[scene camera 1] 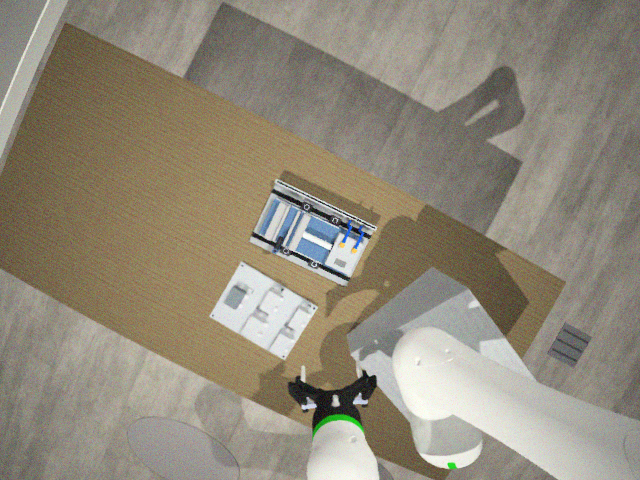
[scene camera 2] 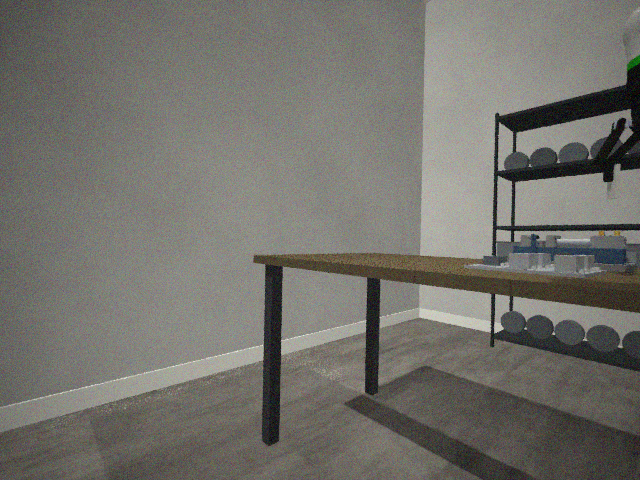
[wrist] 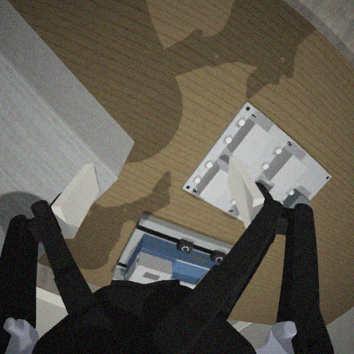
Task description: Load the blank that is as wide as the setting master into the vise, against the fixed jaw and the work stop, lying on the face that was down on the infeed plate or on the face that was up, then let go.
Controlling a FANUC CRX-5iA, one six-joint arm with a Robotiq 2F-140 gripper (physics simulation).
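Frame: origin at the arm's base, x down, y left, z ahead, level; metres.
Where they show: gripper, fingertip midpoint: (scene camera 1: pixel 330 368).
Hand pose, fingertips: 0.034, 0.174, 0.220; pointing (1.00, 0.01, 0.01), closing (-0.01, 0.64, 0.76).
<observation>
Each offset is from my fingertips to the top centre of the thing, as dx, dy, dz. "spot": to the spot under its first point. Level surfaces: height alone.
The infeed plate {spot: +0.159, +0.107, +0.299} (scene camera 1: pixel 223 314) (wrist: pixel 320 176) lies on the table, bearing several pale blanks {+0.123, +0.077, +0.209} (scene camera 1: pixel 255 328) (wrist: pixel 255 142) and a darker grey block {+0.134, +0.040, +0.300} (scene camera 1: pixel 236 297) (scene camera 2: pixel 492 260) (wrist: pixel 298 196), apparently the setting master. Which blank matches its width I cannot tell. The vise {+0.068, -0.235, +0.229} (scene camera 1: pixel 316 251) (scene camera 2: pixel 527 249) (wrist: pixel 187 270) stands beside the plate; its body is blue. Its fixed jaw (scene camera 1: pixel 276 222) and moving jaw (scene camera 1: pixel 297 232) have no blank between them. The work stop {+0.071, -0.171, +0.288} (scene camera 1: pixel 279 242) is the dark part at their end. My gripper (scene camera 1: pixel 331 370) (scene camera 2: pixel 612 186) (wrist: pixel 160 173) is open and empty, high above the table, off the plate's side; one finger hides part of the plate in the wrist view.
A big grey pedestal block (scene camera 1: pixel 434 304) (wrist: pixel 75 110) stands on the table {dx +0.168} (scene camera 1: pixel 129 155) near my arm. Blue hoses {spot: +0.058, -0.294, +0.164} (scene camera 1: pixel 346 233) rise at the vise's end. A black rack (scene camera 2: pixel 495 206) with round grey discs stands behind the table.
</observation>
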